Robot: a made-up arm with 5 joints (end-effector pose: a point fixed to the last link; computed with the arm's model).
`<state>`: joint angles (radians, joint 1 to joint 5).
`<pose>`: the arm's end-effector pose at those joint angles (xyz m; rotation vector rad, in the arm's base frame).
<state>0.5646 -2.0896 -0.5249 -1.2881 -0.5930</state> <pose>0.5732 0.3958 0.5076 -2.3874 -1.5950 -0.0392</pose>
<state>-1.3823 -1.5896 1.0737 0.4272 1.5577</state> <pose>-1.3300 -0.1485 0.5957 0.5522 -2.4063 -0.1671</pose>
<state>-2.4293 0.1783 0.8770 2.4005 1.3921</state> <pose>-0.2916 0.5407 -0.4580 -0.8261 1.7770 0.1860</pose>
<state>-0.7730 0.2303 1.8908 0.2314 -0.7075</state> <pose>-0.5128 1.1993 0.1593 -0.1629 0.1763 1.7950</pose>
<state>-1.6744 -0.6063 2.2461 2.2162 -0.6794</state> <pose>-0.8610 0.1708 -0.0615 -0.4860 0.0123 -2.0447</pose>
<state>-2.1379 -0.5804 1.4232 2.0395 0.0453</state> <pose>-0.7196 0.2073 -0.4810 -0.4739 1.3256 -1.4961</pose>
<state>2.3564 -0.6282 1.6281 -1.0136 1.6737</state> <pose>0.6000 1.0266 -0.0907 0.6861 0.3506 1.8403</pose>
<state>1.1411 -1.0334 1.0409 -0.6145 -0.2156</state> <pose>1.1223 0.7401 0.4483 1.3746 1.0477 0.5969</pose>
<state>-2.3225 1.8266 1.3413 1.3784 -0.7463</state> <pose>0.3443 0.4473 0.4286 -1.2869 -1.2484 0.6300</pose>
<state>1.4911 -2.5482 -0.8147 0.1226 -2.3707</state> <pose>0.1434 0.2918 -0.1728 -0.4062 1.1807 1.6896</pose>
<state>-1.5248 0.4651 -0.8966 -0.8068 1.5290</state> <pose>-0.1657 -0.1423 0.4825 -0.6989 -0.0923 -1.1581</pose>
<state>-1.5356 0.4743 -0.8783 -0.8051 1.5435</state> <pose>-0.1673 -0.1367 0.4889 -0.7260 -0.0936 -1.1709</pose>
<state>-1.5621 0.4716 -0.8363 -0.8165 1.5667</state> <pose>-0.1605 -0.1179 0.4996 -0.7743 -0.1051 -1.1635</pose>
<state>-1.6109 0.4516 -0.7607 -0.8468 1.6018</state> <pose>-0.1438 -0.0781 0.5152 -0.8540 -0.1325 -1.1296</pose>
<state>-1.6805 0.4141 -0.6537 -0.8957 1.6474</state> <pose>-0.1224 -0.0148 0.5323 -0.9665 -0.1768 -1.0753</pose>
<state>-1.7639 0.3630 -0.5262 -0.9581 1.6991</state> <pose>-0.1043 0.0685 0.5448 -1.1053 -0.2347 -1.0143</pose>
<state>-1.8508 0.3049 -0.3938 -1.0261 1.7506</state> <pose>-0.0950 0.1611 0.5466 -1.2560 -0.2980 -0.9605</pose>
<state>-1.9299 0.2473 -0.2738 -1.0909 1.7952</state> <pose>-0.0940 0.2484 0.5364 -1.3985 -0.3570 -0.9208</pose>
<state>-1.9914 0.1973 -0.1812 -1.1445 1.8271</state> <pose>-0.0973 0.3172 0.5191 -1.5115 -0.4043 -0.8940</pose>
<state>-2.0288 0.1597 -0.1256 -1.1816 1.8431</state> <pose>-0.1011 0.3609 0.5028 -1.5800 -0.4368 -0.8724</pose>
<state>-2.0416 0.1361 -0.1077 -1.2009 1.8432</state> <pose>-0.1034 0.3799 0.4932 -1.6005 -0.4553 -0.8501</pose>
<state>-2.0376 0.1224 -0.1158 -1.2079 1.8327</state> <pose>-0.1039 0.3823 0.4898 -1.5871 -0.4642 -0.8256</pose>
